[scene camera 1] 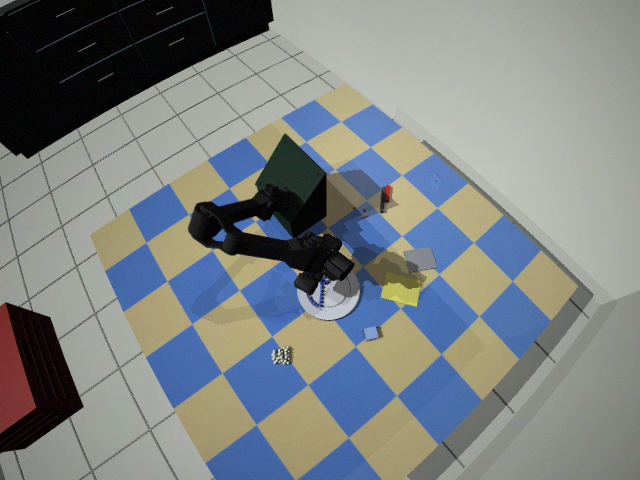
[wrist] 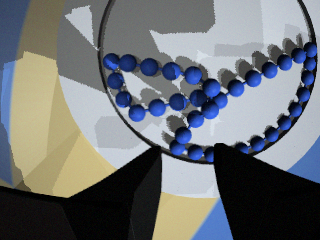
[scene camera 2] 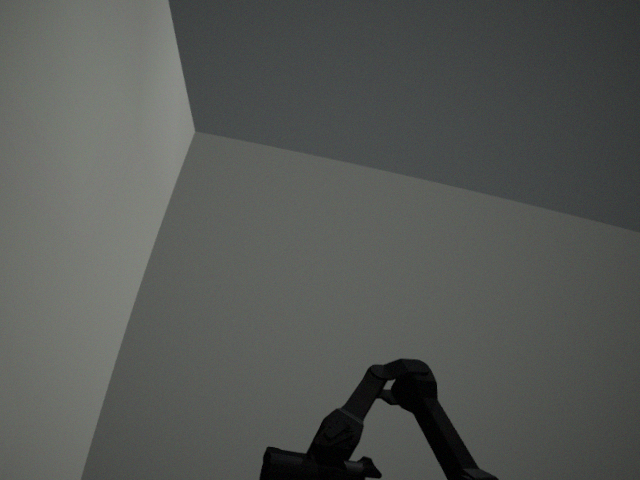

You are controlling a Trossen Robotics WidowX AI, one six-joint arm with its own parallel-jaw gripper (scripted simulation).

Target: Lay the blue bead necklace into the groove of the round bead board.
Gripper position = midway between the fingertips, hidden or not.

Observation:
In view: my gripper (scene camera 1: 319,273), a yellow pad (scene camera 1: 398,288) and a round white bead board (wrist: 224,47).
My gripper also shows in the wrist view (wrist: 187,154). The wrist view does not show the yellow pad: it is out of frame. Scene camera 2 does not show the yellow pad: it is out of frame.

